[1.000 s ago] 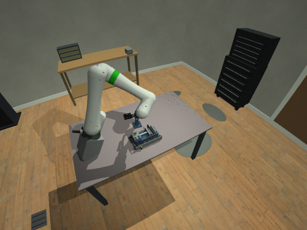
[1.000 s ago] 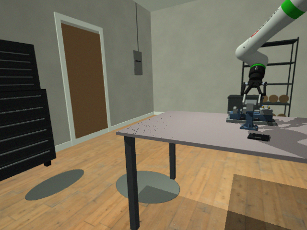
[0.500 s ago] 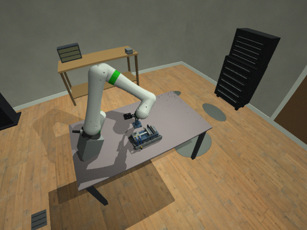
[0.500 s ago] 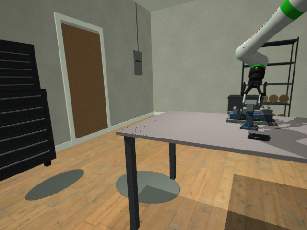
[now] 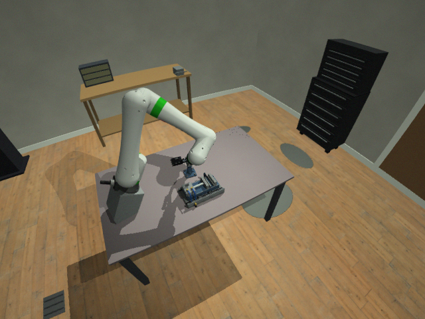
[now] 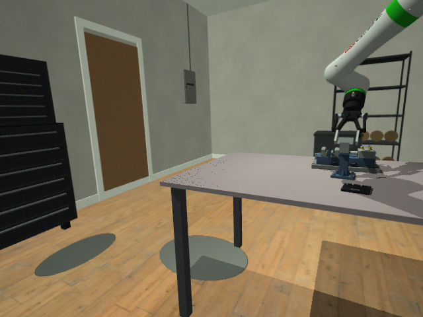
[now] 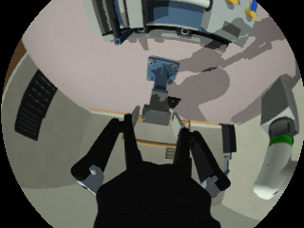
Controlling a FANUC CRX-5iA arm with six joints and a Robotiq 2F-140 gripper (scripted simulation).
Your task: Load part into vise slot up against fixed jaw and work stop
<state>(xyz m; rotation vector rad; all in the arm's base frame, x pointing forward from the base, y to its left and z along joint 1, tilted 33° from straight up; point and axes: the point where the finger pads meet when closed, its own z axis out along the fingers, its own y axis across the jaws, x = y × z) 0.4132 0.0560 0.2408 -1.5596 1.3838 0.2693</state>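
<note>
Now: the part 20 mm below my hand and 10 mm to the left of it. From my hand the other things lie so: air cylinder: 190 mm to the right, 100 mm below, 90 mm behind; then vise: 190 mm to the right, 130 mm below, 10 mm ahead; then black infeed plate: 210 mm to the left, 170 mm below, 50 mm behind.
</note>
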